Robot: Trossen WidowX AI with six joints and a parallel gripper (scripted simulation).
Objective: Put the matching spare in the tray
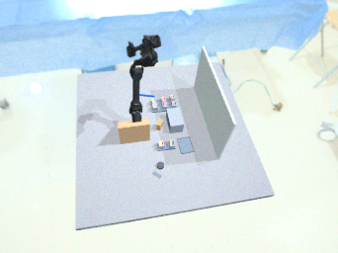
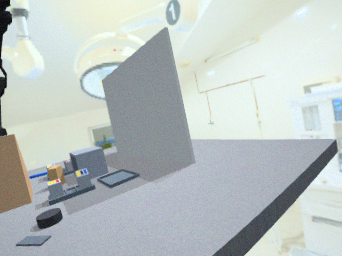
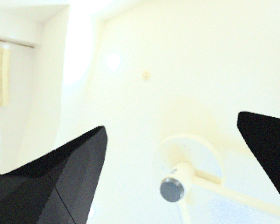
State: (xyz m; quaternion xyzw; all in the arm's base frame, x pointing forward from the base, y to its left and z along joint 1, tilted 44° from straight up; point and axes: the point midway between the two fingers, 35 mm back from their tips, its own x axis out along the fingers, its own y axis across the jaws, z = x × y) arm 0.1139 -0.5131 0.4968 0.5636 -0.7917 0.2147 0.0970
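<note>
Now: the white spare block 12 cm ahead of my gripper tip, 23 cm to the left of it and 82 cm below it. Also, from my gripper tip: tan block 15 cm ahead, 5 cm to the left, 83 cm below; then grey mounted unit 26 cm ahead, 9 cm to the left, 81 cm below; then white panel 51 cm ahead, 11 cm to the left, 64 cm below.
</note>
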